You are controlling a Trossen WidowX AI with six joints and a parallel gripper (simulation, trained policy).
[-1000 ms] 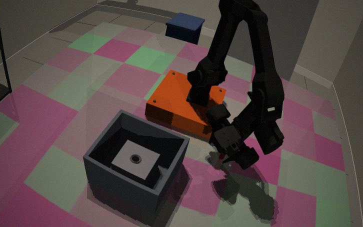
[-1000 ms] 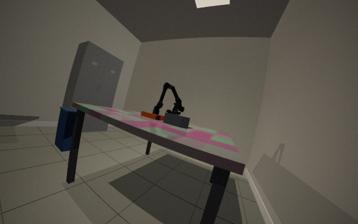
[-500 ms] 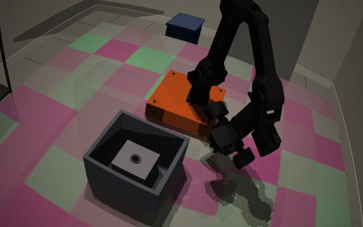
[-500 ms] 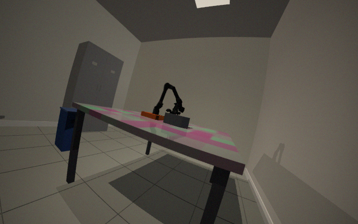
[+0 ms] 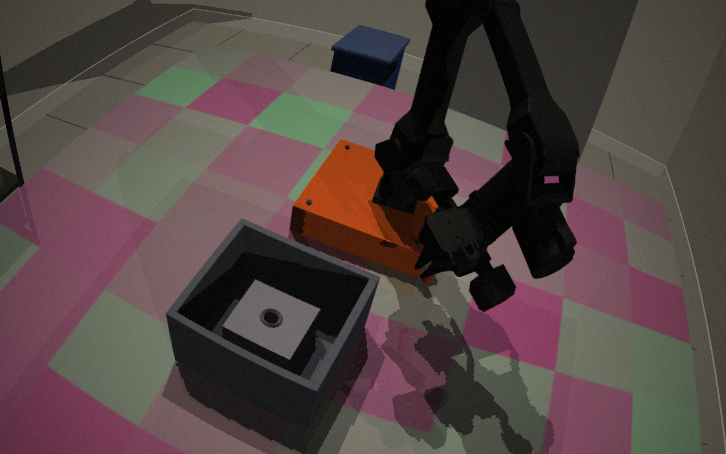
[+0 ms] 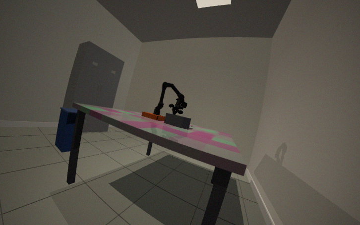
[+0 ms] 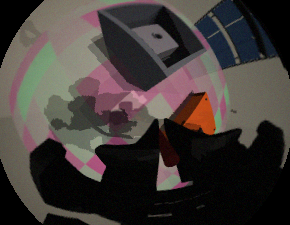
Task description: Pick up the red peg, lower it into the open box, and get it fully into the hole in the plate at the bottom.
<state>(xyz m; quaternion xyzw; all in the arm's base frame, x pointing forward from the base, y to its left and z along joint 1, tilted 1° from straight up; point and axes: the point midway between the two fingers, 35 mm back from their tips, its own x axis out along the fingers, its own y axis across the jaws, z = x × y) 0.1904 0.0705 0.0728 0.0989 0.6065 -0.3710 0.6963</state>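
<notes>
Right now the grey plate is 15 cm to the right of my gripper tip, 12 cm ahead of it and 4 cm below it. From my gripper tip the other things lie so: red peg 2 cm to the left, 1 cm behind, 1 cm above; dark grey box 15 cm to the right, 12 cm ahead, 6 cm below.
</notes>
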